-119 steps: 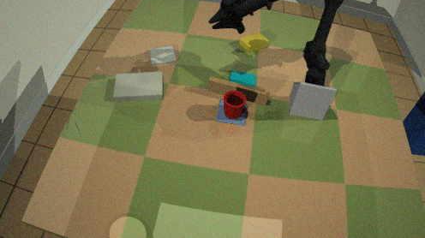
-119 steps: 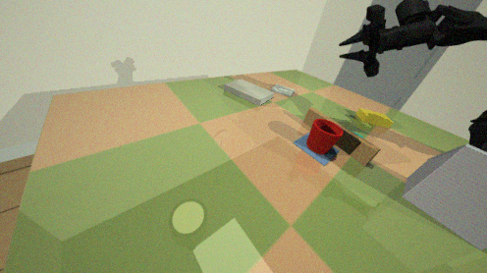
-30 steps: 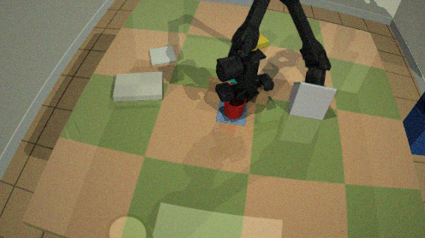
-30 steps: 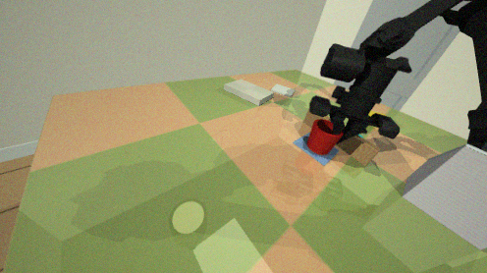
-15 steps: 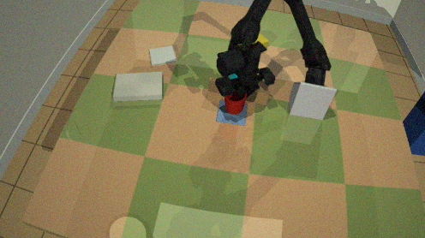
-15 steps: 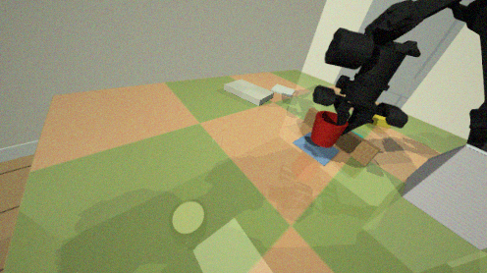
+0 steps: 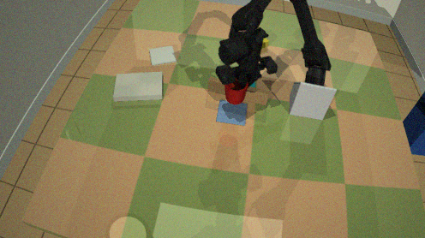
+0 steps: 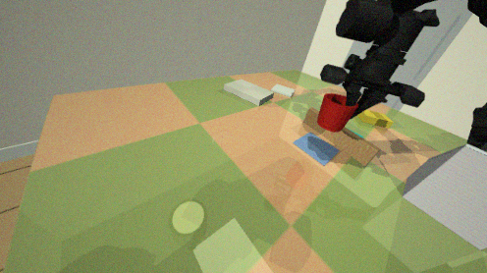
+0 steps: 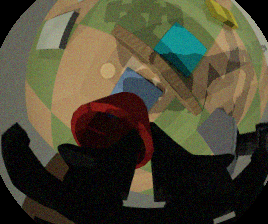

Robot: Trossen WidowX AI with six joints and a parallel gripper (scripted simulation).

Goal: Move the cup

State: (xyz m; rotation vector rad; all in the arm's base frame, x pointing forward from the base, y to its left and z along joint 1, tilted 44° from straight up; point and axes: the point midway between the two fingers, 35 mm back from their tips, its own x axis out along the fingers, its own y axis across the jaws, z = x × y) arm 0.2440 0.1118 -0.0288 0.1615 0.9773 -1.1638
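The red cup is 30 mm ahead of my gripper tip and 20 mm to the left of it. Also, from my gripper tip: wooden bar: 20 mm ahead, 70 mm to the right, 90 mm below; then blue pad: 20 mm ahead, 10 mm to the left, 120 mm below; then teal pad: 10 mm ahead, 150 mm to the right, 120 mm below.
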